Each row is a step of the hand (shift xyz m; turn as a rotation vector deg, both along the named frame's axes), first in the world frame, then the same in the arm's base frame.
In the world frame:
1: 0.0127 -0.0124 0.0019 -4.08 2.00 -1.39
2: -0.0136 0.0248 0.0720 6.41 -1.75 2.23
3: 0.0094 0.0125 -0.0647 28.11 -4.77 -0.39
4: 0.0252 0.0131 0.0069 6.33 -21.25 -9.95
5: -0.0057 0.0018 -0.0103 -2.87 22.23 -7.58
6: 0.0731 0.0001 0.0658 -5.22 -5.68 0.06
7: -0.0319 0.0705 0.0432 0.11 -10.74 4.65
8: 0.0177 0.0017 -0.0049 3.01 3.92 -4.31
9: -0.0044 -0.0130 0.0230 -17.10 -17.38 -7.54
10: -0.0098 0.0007 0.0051 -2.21 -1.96 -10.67
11: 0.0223 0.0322 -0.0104 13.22 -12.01 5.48
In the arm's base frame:
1: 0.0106 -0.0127 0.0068 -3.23 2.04 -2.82
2: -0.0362 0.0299 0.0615 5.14 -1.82 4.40
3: 0.0318 0.0079 -0.0579 26.22 -5.73 9.64
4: 0.0220 0.0127 0.0146 8.20 -22.06 -6.06
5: -0.0017 0.0013 -0.0117 1.14 21.77 -9.21
6: 0.0458 0.0020 0.0870 -5.22 -5.48 -1.47
7: -0.0409 0.0742 0.0258 -2.09 -10.41 4.93
8: 0.0184 0.0008 0.0015 4.52 3.52 -3.19
9: -0.0128 -0.0113 0.0207 -14.37 -17.25 -12.13
10: -0.0109 0.0014 0.0013 1.50 -2.58 -10.66
11: 0.0262 0.0307 -0.0036 9.84 -12.06 10.32

